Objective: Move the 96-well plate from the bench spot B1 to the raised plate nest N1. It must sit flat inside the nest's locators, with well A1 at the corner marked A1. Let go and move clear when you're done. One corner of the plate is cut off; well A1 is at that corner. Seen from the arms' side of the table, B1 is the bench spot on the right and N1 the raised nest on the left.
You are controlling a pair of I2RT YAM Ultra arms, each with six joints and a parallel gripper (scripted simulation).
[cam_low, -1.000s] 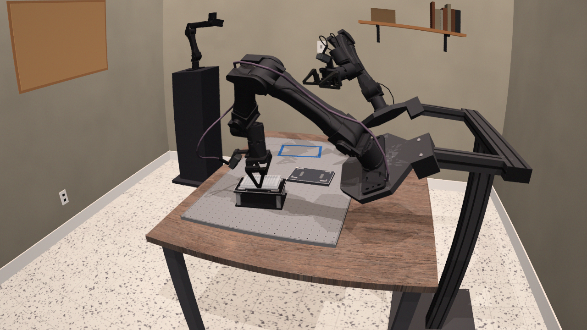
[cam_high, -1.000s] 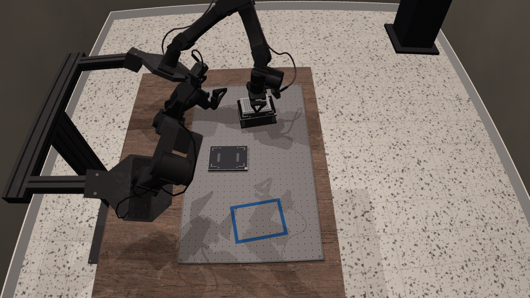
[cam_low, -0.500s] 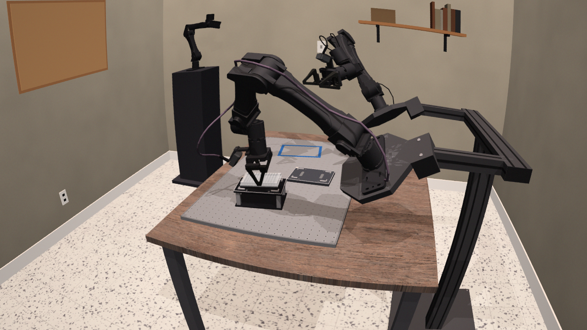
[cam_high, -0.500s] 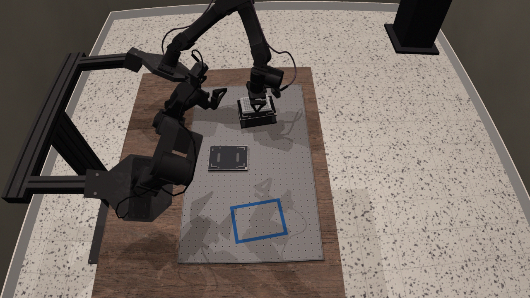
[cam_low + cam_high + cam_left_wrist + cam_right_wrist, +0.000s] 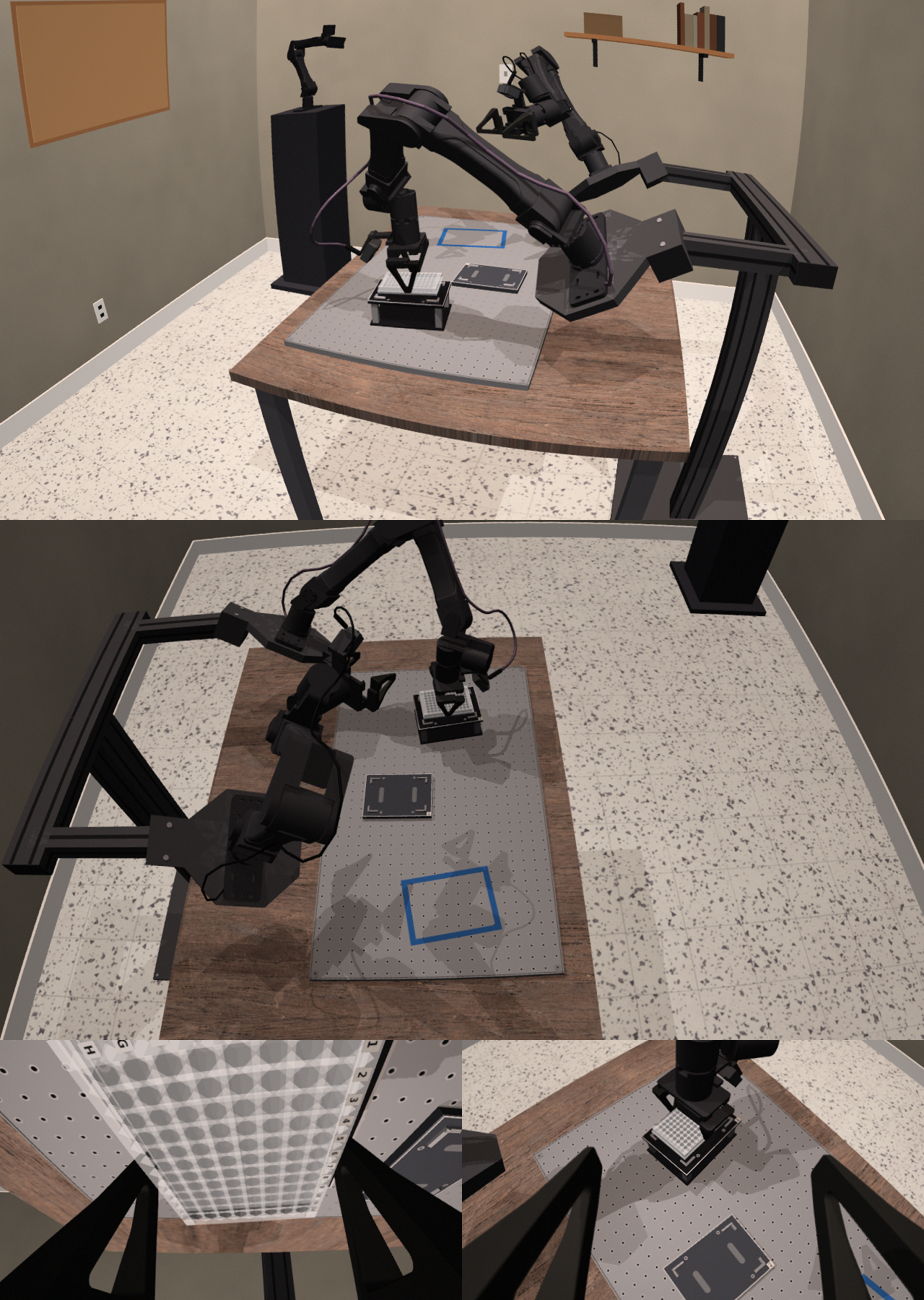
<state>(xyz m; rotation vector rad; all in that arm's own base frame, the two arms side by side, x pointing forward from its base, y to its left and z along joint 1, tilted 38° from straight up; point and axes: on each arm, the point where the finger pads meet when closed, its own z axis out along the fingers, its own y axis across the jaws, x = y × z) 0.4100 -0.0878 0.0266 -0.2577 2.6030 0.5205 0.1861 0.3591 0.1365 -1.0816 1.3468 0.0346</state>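
The raised black nest lies 3 cm below my left hand. The rest, counted from my left hand: clear 96-well plate: right at my left hand.
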